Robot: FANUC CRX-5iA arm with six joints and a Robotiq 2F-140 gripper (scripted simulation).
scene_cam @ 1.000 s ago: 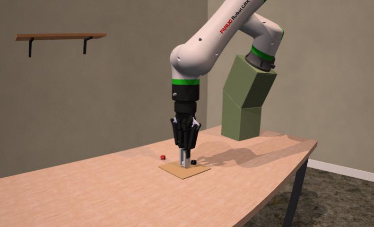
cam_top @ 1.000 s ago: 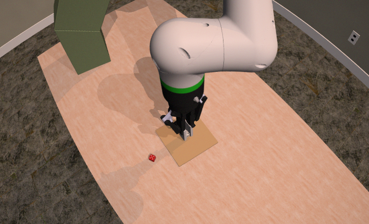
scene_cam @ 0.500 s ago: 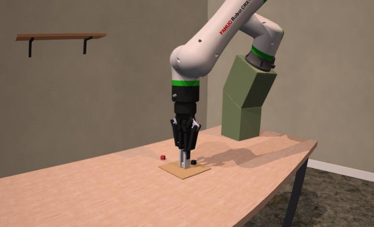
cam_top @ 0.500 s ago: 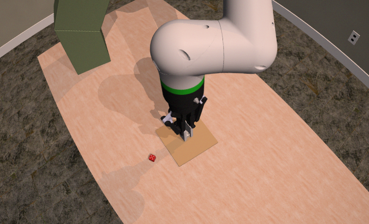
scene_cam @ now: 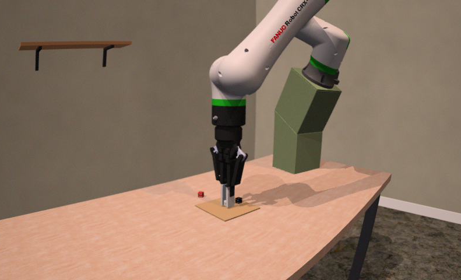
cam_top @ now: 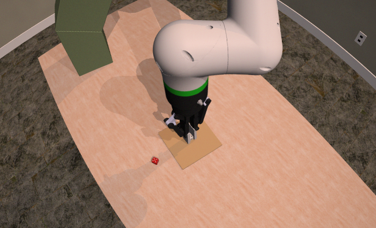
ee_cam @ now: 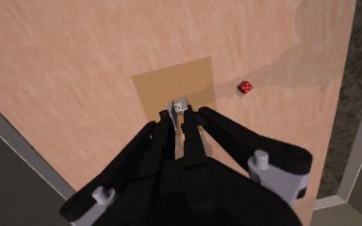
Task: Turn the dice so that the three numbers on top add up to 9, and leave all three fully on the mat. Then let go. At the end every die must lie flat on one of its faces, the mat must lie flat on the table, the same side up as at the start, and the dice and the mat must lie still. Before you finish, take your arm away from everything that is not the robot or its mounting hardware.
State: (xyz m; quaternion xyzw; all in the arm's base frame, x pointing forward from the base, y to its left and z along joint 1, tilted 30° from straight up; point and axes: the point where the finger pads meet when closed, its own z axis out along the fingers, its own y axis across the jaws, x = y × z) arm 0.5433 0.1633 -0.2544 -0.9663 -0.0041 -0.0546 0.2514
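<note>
The white die is 30 mm below my hand. Round my hand: tan square mat 40 mm below; then black die 50 mm behind, 30 mm below; then red die 120 mm to the right, 40 mm below.
</note>
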